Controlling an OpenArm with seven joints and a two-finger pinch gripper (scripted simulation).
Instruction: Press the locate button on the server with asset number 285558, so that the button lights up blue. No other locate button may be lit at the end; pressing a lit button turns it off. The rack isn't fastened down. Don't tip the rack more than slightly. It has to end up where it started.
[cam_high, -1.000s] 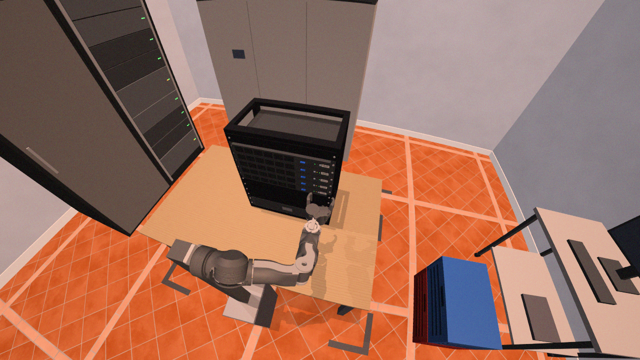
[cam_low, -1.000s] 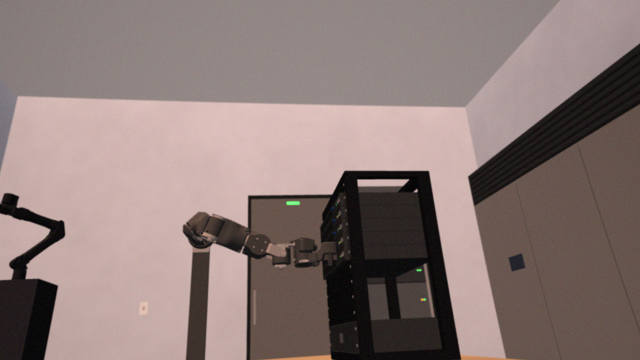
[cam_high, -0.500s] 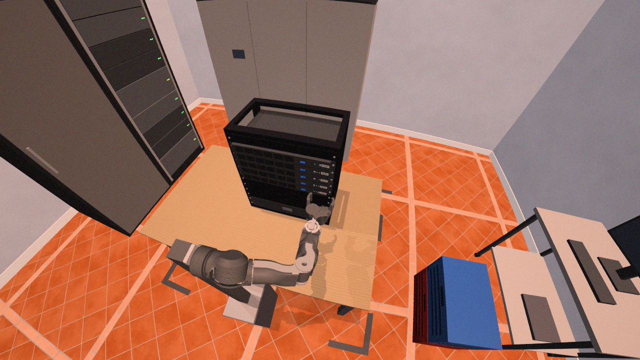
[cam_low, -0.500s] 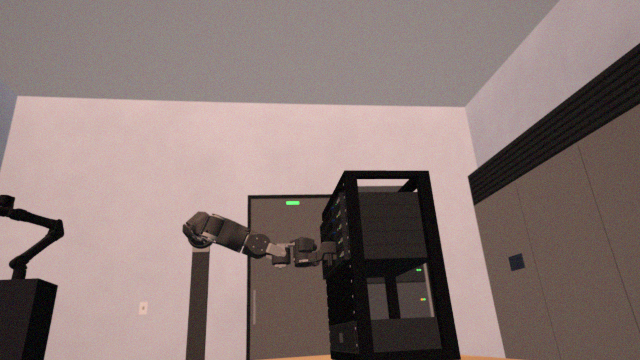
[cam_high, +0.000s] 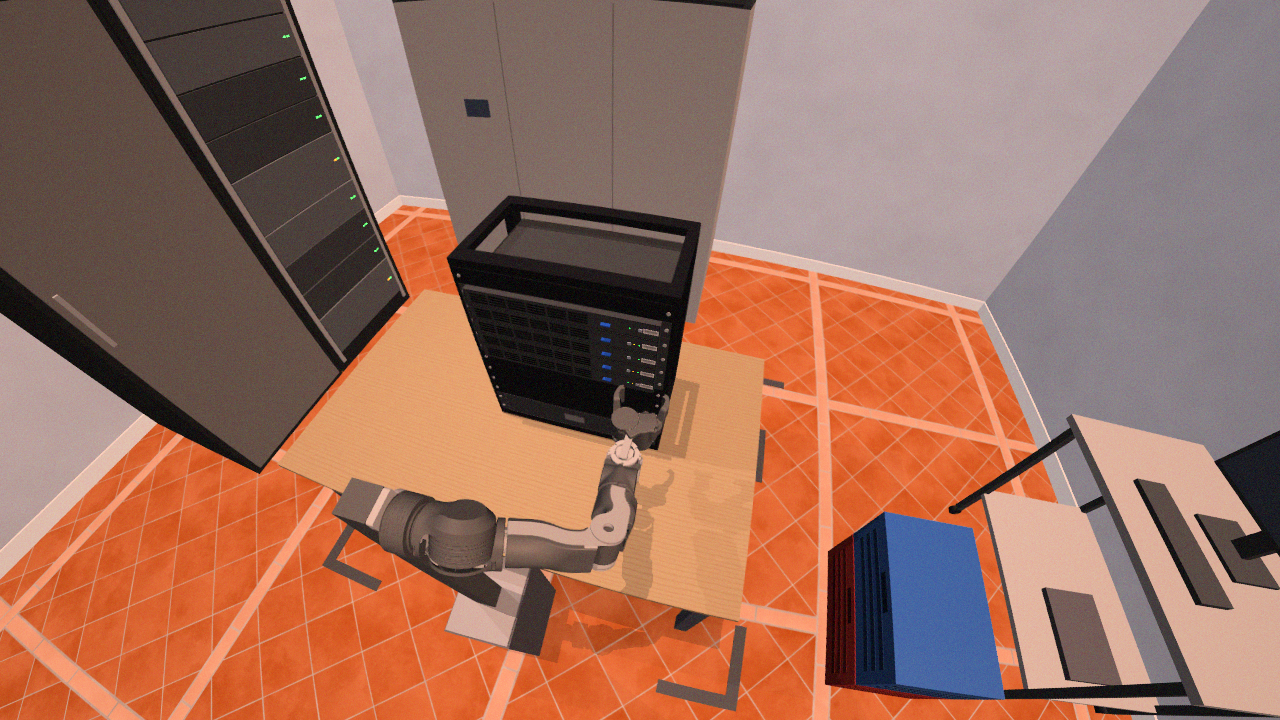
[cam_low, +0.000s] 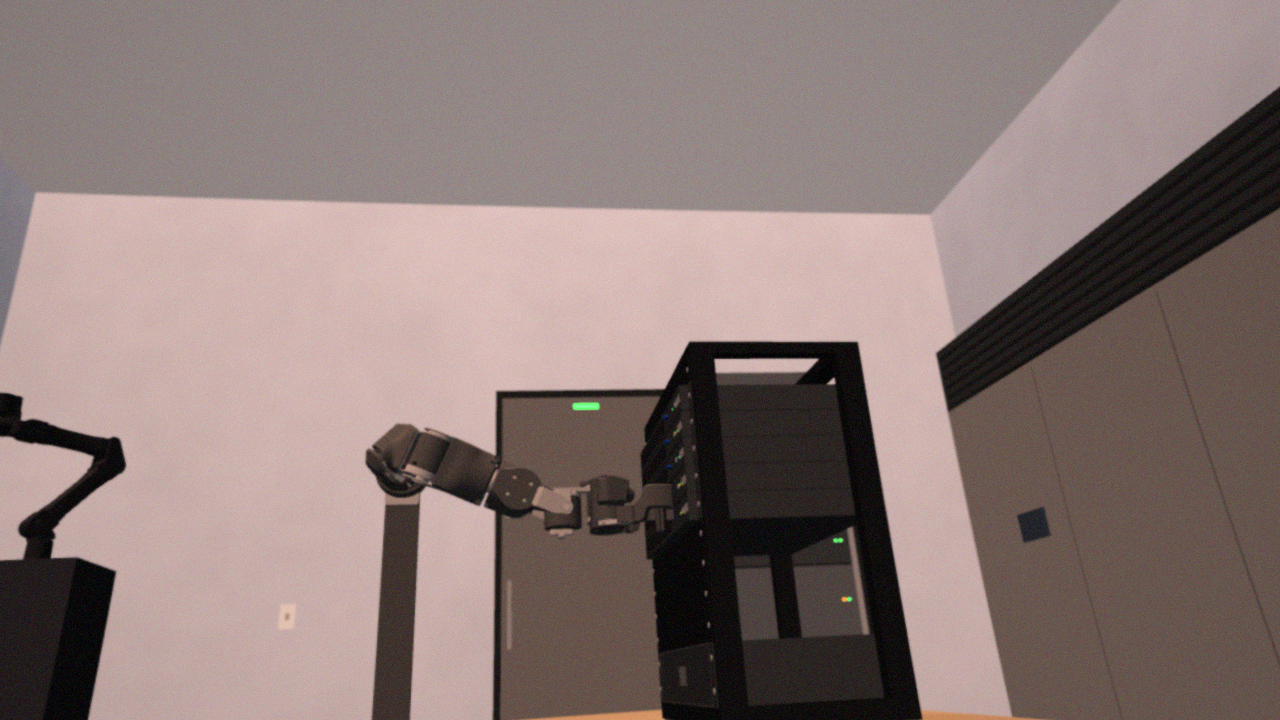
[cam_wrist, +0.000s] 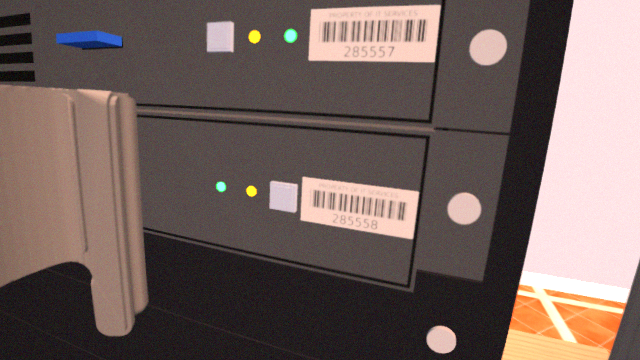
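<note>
Now: hand 30 mm short of the locate button and 20 mm to the right of it.
</note>
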